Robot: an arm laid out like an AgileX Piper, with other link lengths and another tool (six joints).
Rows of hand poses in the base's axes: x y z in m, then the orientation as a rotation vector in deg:
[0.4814, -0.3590, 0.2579, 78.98, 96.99, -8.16]
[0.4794, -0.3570, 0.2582, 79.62, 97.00, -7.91]
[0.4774, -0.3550, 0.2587, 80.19, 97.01, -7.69]
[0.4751, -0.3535, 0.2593, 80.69, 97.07, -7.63]
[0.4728, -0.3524, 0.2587, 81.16, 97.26, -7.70]
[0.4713, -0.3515, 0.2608, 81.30, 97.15, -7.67]
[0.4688, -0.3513, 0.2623, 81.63, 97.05, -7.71]
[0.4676, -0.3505, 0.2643, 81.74, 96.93, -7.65]
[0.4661, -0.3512, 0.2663, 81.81, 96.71, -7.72]
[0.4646, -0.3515, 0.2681, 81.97, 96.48, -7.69]
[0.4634, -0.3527, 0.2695, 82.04, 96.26, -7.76]
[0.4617, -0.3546, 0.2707, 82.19, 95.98, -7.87]
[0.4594, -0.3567, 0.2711, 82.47, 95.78, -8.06]
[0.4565, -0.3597, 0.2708, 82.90, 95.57, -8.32]
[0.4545, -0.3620, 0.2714, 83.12, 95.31, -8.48]
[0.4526, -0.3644, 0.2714, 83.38, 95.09, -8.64]
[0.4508, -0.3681, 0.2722, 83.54, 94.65, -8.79]
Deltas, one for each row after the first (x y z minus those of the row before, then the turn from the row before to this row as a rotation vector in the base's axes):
[-0.0020, 0.0020, 0.0003, 0.53, 0.05, -0.28]
[-0.0020, 0.0020, 0.0005, 0.48, 0.05, -0.25]
[-0.0023, 0.0015, 0.0006, 0.36, 0.15, -0.24]
[-0.0023, 0.0011, -0.0006, 0.32, 0.30, -0.22]
[-0.0015, 0.0009, 0.0021, 0.06, -0.06, -0.12]
[-0.0025, 0.0002, 0.0015, 0.15, 0.04, -0.25]
[-0.0012, 0.0008, 0.0020, 0.06, -0.09, -0.09]
[-0.0015, -0.0007, 0.0020, -0.07, -0.11, -0.16]
[-0.0015, -0.0003, 0.0018, 0.03, -0.14, -0.18]
[-0.0012, -0.0012, 0.0014, -0.07, -0.11, -0.16]
[-0.0017, -0.0019, 0.0012, -0.06, -0.11, -0.25]
[-0.0023, -0.0021, 0.0004, 0.01, 0.02, -0.32]
[-0.0029, -0.0030, -0.0003, 0.06, 0.09, -0.43]
[-0.0020, -0.0023, 0.0006, -0.04, -0.05, -0.30]
[-0.0019, -0.0024, 0.0000, 0.00, -0.01, -0.30]
[-0.0018, -0.0037, 0.0008, -0.13, -0.20, -0.34]

